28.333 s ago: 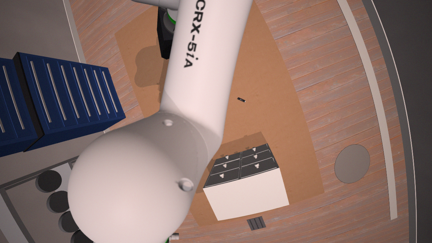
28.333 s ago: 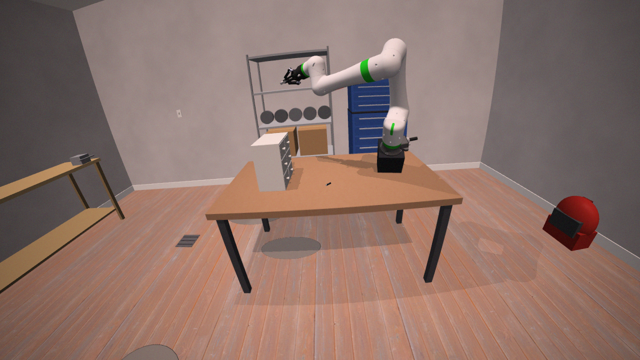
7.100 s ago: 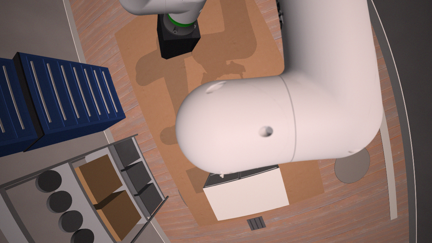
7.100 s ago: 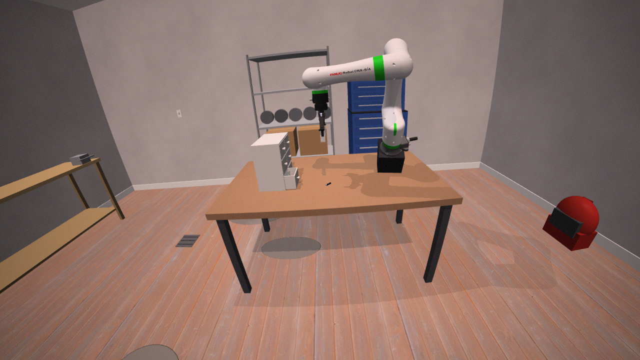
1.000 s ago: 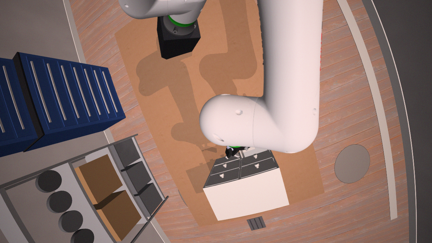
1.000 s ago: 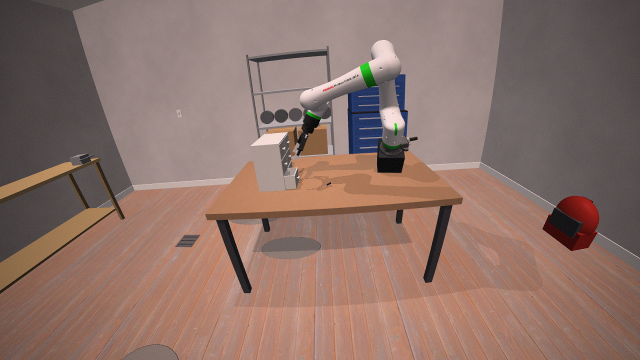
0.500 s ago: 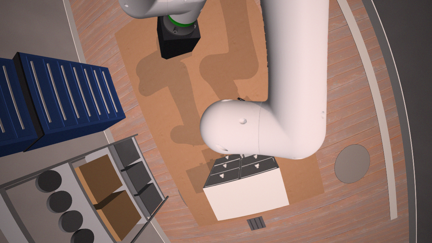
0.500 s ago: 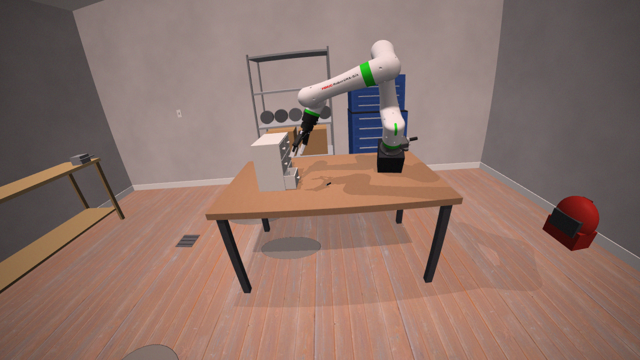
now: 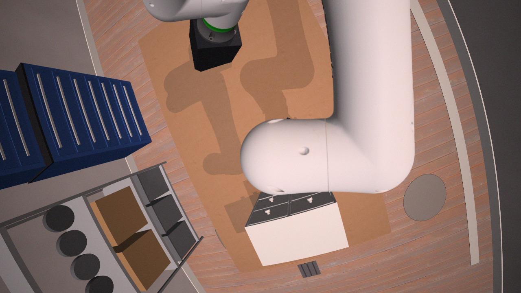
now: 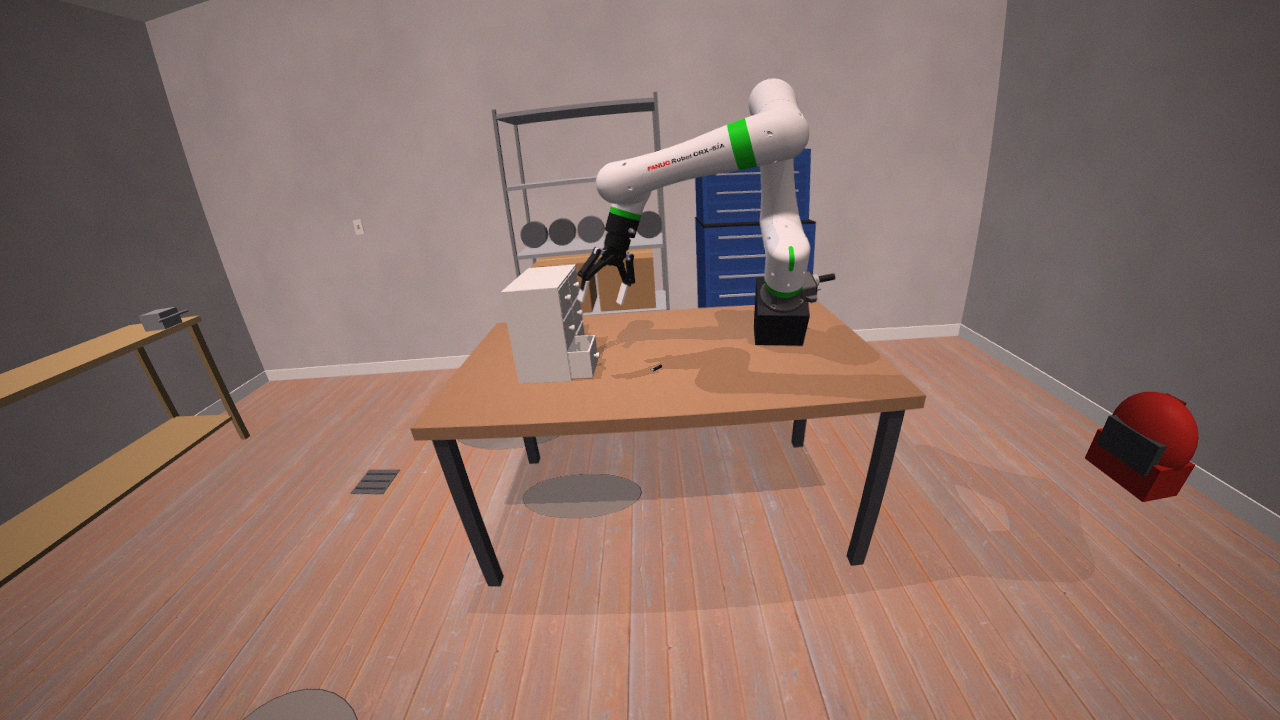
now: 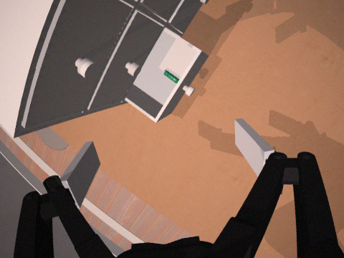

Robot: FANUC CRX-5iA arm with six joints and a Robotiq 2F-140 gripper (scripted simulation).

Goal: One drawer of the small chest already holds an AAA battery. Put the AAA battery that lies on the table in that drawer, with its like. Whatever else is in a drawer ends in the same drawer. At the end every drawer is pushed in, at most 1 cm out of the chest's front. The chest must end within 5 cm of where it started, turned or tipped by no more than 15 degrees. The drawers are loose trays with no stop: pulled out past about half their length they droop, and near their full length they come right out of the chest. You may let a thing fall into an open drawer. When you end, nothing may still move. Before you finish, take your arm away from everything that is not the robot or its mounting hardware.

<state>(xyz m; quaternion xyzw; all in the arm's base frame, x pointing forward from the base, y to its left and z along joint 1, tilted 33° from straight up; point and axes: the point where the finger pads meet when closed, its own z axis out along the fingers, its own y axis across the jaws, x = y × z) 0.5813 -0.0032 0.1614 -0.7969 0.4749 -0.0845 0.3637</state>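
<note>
My gripper is now 24 cm above the AAA battery, 15 cm past it and 1 cm to the right of it. From my hand the other things lie so: green battery (23 cm below, 8 cm ahead, 2 cm to the right).
</note>
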